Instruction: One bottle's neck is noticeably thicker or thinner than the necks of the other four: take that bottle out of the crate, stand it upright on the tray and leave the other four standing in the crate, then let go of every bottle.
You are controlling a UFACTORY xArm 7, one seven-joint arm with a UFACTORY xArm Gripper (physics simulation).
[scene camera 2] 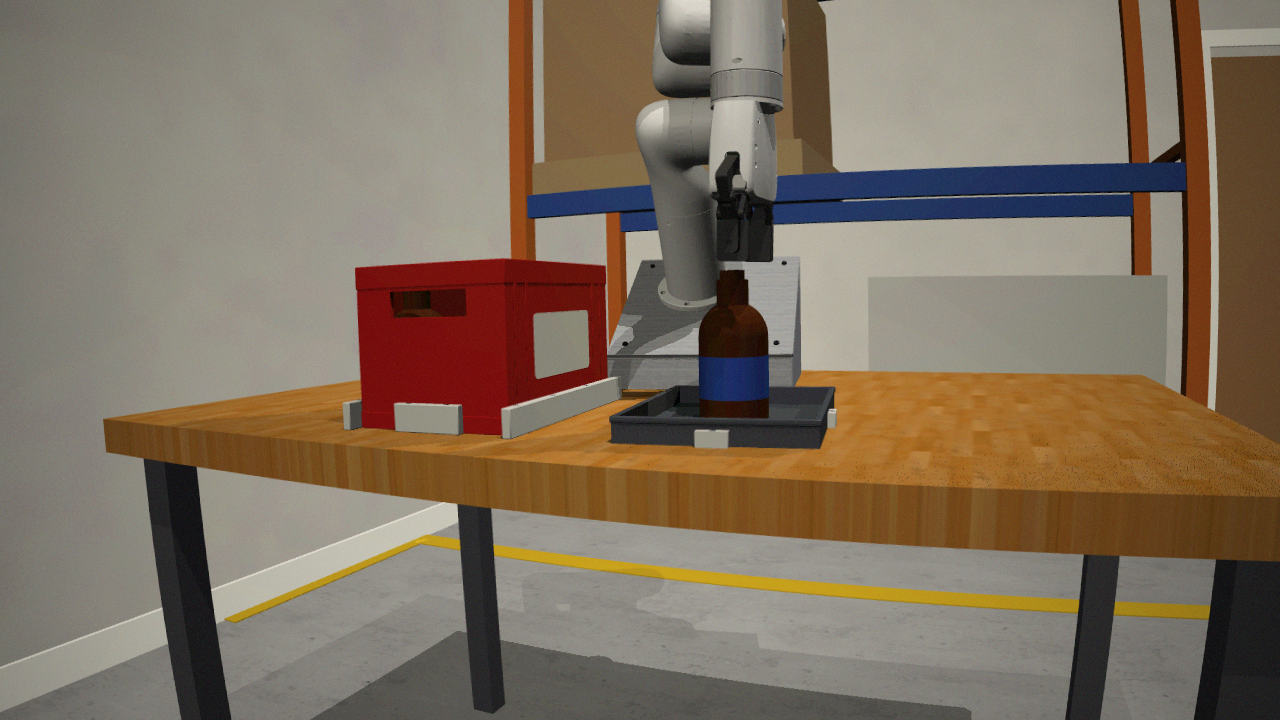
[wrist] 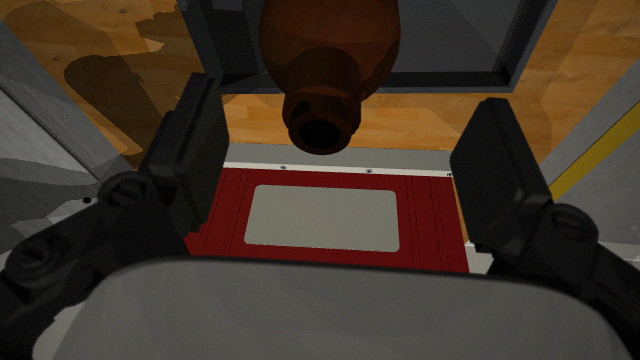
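Seen in the pictures: gripper, fingertip midpoint: [scene camera 2: 746, 261] [wrist: 345, 118]; arm's base, origin of the base link: [scene camera 2: 697, 290].
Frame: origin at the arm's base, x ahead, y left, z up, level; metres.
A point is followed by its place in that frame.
Note:
A brown bottle [scene camera 2: 733, 335] {x 0.433, y 0.191, z -0.049 m} [wrist: 330, 30] {x 0.399, y 0.202, z -0.022 m} with a blue label stands upright on the dark tray [scene camera 2: 653, 435] {x 0.544, y 0.148, z -0.134 m} [wrist: 450, 90] {x 0.501, y 0.104, z -0.117 m}. My gripper [scene camera 2: 744, 257] {x 0.407, y 0.198, z 0.026 m} [wrist: 345, 118] {x 0.407, y 0.198, z 0.026 m} is open and empty, with its fingertips just above the bottle's mouth in the scene view; its fingers are spread wide to either side of the neck in the wrist view. The red crate [scene camera 2: 438, 367] {x 0.550, y -0.087, z -0.075 m} [wrist: 430, 220] {x 0.514, y -0.009, z -0.059 m} stands to the left of the tray in the scene view. Part of a brown bottle [scene camera 2: 411, 302] {x 0.523, y -0.143, z -0.007 m} shows through its handle slot; the other bottles inside are hidden by the crate walls.
White strips [scene camera 2: 559, 407] {x 0.448, y -0.003, z -0.127 m} line the foot of the crate on the wooden table [scene camera 2: 984, 429] {x 0.396, y 0.439, z -0.142 m}. A small white block [scene camera 2: 711, 438] {x 0.545, y 0.204, z -0.134 m} touches the tray's front. The arm's grey base [scene camera 2: 751, 368] stands behind the tray, with a shelf rack [scene camera 2: 1194, 223] farther back.

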